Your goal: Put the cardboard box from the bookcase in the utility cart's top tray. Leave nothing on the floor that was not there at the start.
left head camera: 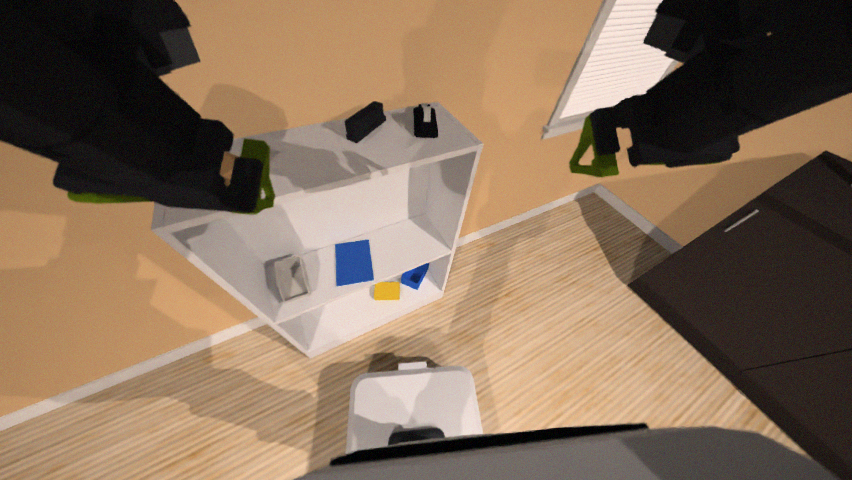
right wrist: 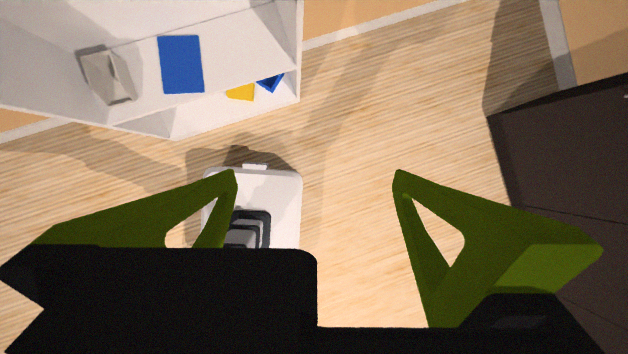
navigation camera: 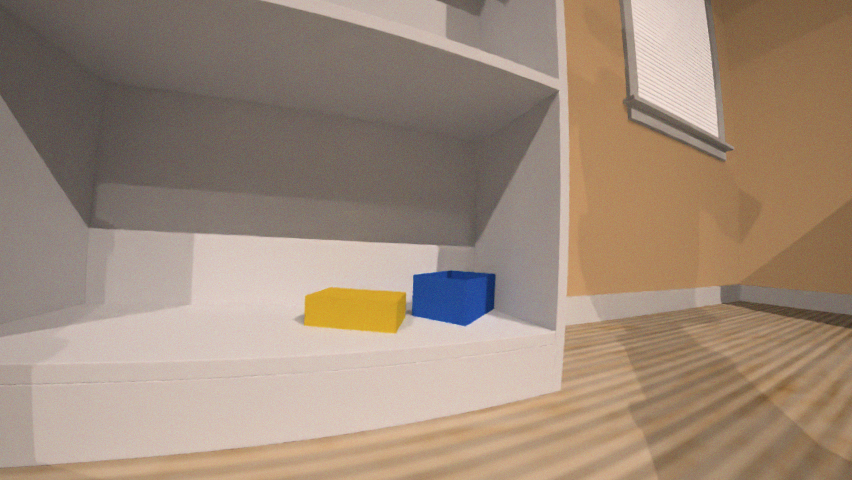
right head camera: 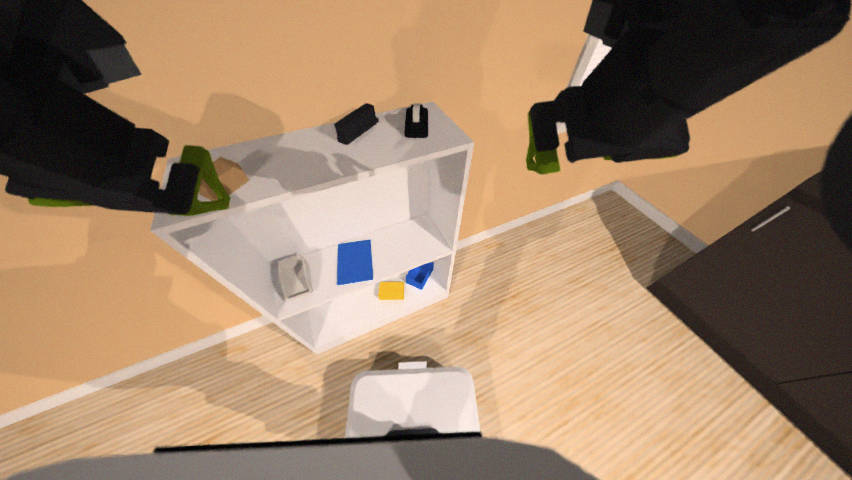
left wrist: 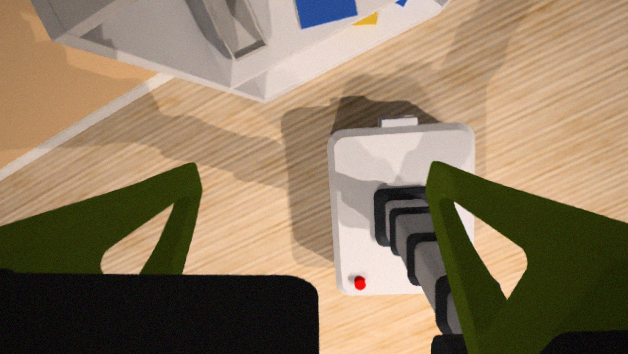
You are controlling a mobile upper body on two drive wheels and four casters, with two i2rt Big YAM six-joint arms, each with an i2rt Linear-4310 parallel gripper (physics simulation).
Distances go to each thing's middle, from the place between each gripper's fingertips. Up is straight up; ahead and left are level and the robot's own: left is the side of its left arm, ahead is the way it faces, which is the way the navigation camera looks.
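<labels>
From my left hand: brown cardboard box [right head camera: 230, 174], 190 mm to the left, 260 mm ahead, 180 mm below; blue book [left head camera: 353, 259], 10 mm to the left, 390 mm ahead, 740 mm below; grey holder [left head camera: 292, 280], 230 mm to the left, 300 mm ahead, 710 mm below; yellow box [navigation camera: 353, 309], a good way to the right, far ahead, far below.
Brown cardboard box: my right gripper 230 mm short of it, 650 mm to the right of it, 200 mm above it. From my right hand: blue book, 360 mm ahead, 470 mm to the left, 760 mm below; grey holder, 260 mm ahead, 690 mm to the left, 730 mm below; blue bin [navigation camera: 457, 297], a fair way to the left, far ahead, far below.
</labels>
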